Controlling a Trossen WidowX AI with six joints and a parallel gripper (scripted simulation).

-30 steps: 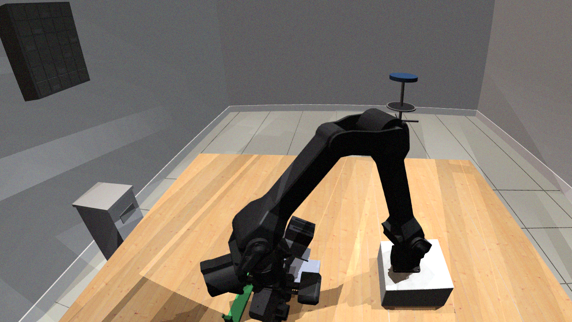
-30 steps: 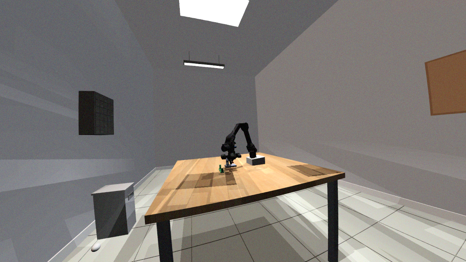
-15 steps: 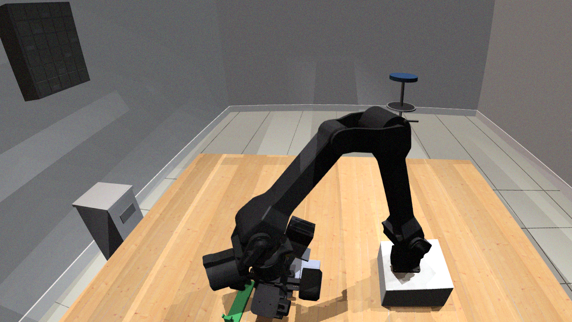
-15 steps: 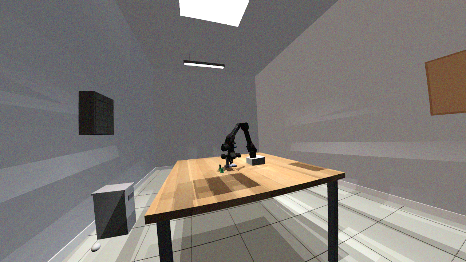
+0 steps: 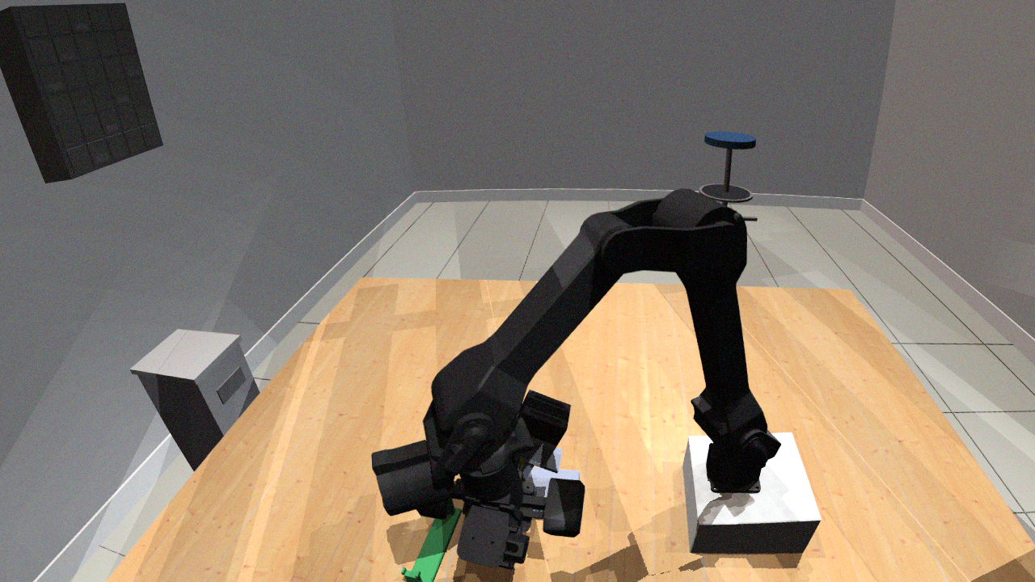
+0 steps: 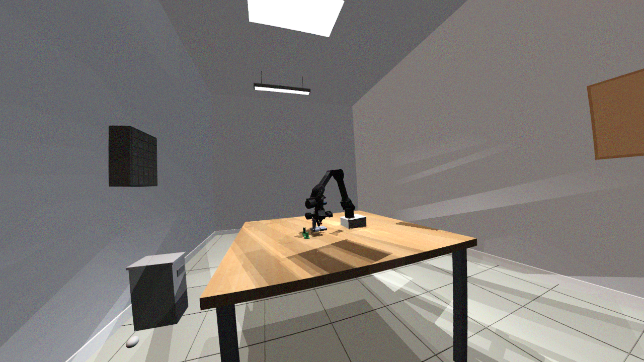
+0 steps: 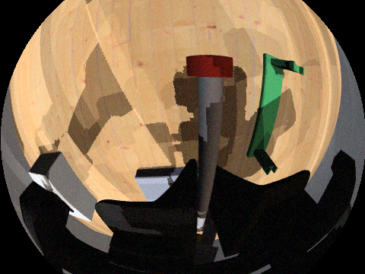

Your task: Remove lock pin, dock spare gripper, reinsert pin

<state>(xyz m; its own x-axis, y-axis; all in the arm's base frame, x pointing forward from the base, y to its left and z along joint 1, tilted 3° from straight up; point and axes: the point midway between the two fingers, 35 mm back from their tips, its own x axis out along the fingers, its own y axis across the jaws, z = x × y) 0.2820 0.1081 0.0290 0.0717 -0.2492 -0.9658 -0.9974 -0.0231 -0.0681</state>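
The grey mount is 90 mm to the right of my gripper tip and 10 mm behind it. From my gripper tip the other things lie so: spare gripper: 90 mm to the right, 70 mm above, 20 mm behind; green cradle: 100 mm ahead, 30 mm to the left, 20 mm below.
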